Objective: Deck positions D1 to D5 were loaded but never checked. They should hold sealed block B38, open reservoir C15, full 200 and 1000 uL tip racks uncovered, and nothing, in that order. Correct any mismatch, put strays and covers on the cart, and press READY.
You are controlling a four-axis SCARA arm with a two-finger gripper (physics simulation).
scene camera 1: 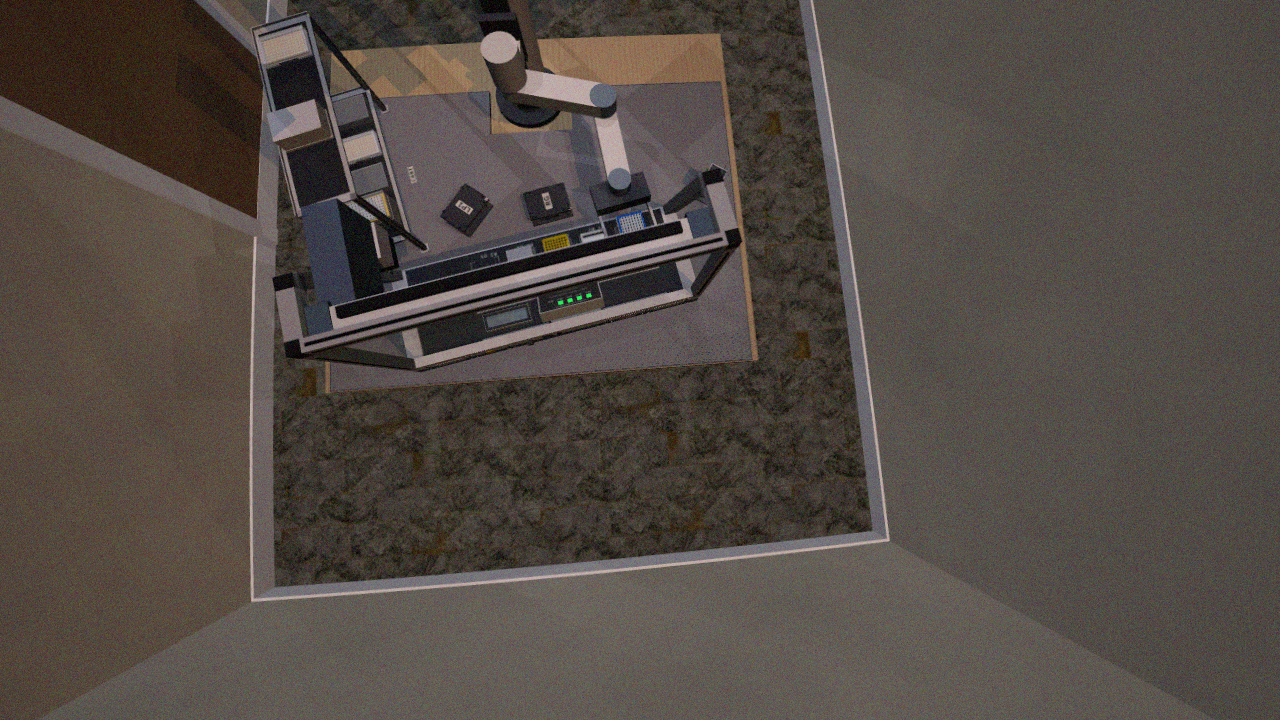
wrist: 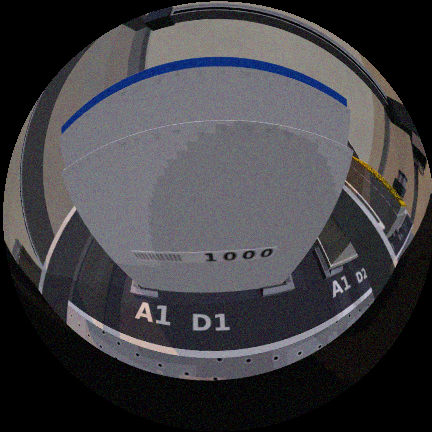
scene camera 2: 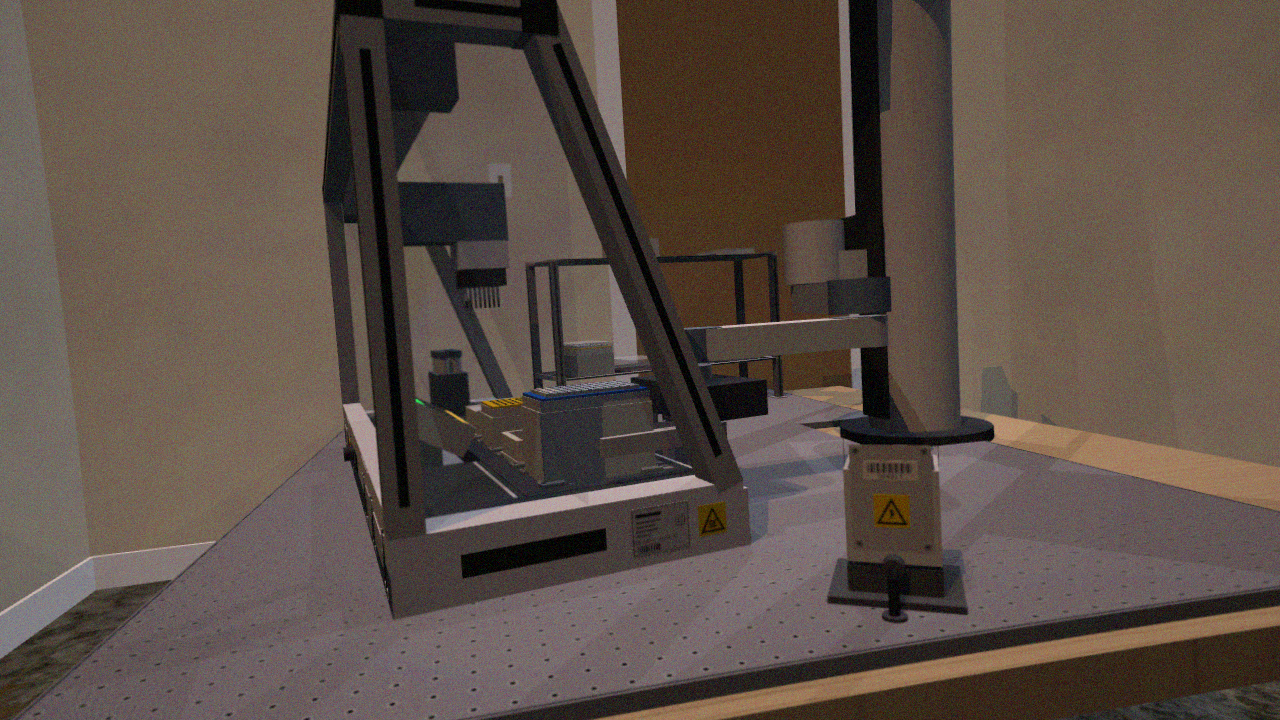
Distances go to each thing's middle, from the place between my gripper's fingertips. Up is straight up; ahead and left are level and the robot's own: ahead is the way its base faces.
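Pipette head (scene camera 1: 385, 248): 24 cm above my hand, 69 cm to the right, 8 cm ahead. Open reservoir (wrist: 336, 248): my hand 13 cm to the left of it, 1 cm short of it, 3 cm above it. Going by their middles, nearest to my hand of the things named here: the reservoir.
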